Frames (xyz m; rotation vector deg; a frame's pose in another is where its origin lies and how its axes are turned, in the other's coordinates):
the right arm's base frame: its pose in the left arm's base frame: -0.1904 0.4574 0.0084 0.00 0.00 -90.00
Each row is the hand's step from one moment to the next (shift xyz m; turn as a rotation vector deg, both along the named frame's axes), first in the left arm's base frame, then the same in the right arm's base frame.
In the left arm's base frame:
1: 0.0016 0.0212 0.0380 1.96 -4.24 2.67
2: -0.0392 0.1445 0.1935 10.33 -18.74 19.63
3: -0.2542 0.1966 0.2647 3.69 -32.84 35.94
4: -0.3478 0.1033 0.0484 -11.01 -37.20 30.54
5: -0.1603 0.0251 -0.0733 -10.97 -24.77 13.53
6: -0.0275 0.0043 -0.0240 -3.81 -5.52 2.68
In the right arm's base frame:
1: -0.0212 0.0016 0.0380 4.24 1.96 2.67
2: -0.1445 -0.0392 0.1935 18.74 10.33 19.63
3: -0.1966 -0.2542 0.2647 32.84 3.69 35.94
4: -0.1033 -0.3478 0.0484 37.20 -11.01 30.54
5: -0.0251 -0.1603 -0.0733 24.77 -10.97 13.53
6: -0.0043 -0.0275 -0.0240 5.52 -3.81 2.68

